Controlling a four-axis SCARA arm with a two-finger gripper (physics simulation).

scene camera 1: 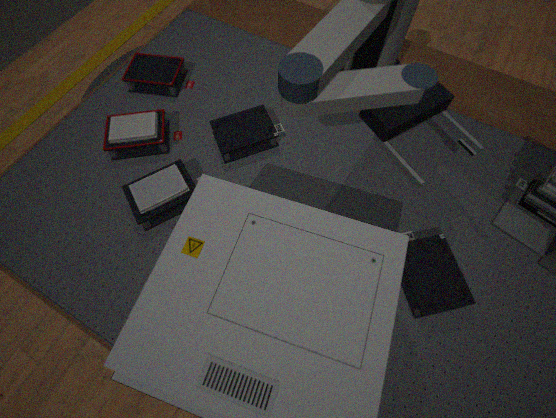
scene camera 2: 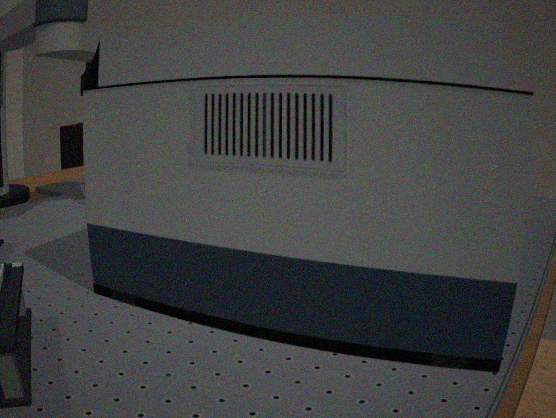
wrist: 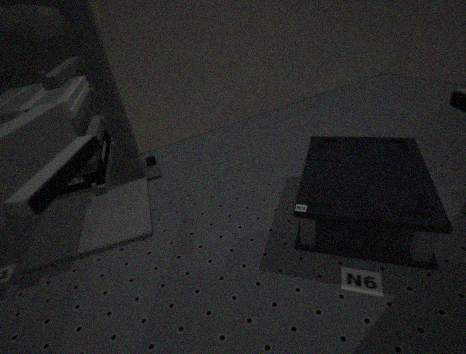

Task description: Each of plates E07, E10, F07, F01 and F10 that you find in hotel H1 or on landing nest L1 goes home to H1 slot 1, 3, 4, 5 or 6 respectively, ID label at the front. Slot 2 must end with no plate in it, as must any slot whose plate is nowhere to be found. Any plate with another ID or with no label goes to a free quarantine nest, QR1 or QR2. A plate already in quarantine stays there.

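Places are measured from the arm's base along level axes (x ahead, y left, z up), in metres.
Pixels of known places: gripper, fingertip midpoint: (scene camera 1: 451, 167) (wrist: 265, 101).
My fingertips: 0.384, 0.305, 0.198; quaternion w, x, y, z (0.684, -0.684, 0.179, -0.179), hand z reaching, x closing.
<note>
Ahead of a thing's pixels: the offset from my fingertips to its middle, as dx, dy, dz. "spot": to the spot under its first point.
My gripper (scene camera 1: 453, 165) stands open and empty high above the table, right of the white machine's rear edge. In the wrist view one finger shows at the left. A dark flat-topped stand (scene camera 1: 435, 275) (wrist: 370, 180) marked N6 is apart from the gripper; a small tag at its corner is unreadable, and I cannot tell whether its top is a plate. A white plate {+0.193, -0.769, -0.128} (scene camera 1: 132, 126) lies on a red-rimmed nest at left. Another white plate {+0.308, -0.583, -0.128} (scene camera 1: 160, 187) lies on a black nest. A red-rimmed nest {-0.019, -0.879, -0.158} (scene camera 1: 155, 68) has a dark top. Plate IDs are unreadable. H1 and L1 cannot be made out.
The large white machine {+0.421, -0.190, -0.062} (scene camera 1: 295, 285) (scene camera 2: 280, 210) fills the front of scene view 1 and hides table behind it. A dark stand (scene camera 1: 242, 131) is behind it. A metal device {spot: -0.068, +0.213, -0.043} (scene camera 1: 547, 197) is at the right edge. The N6 label {spot: +0.091, +0.008, -0.185} (wrist: 361, 281) lies before its stand.
</note>
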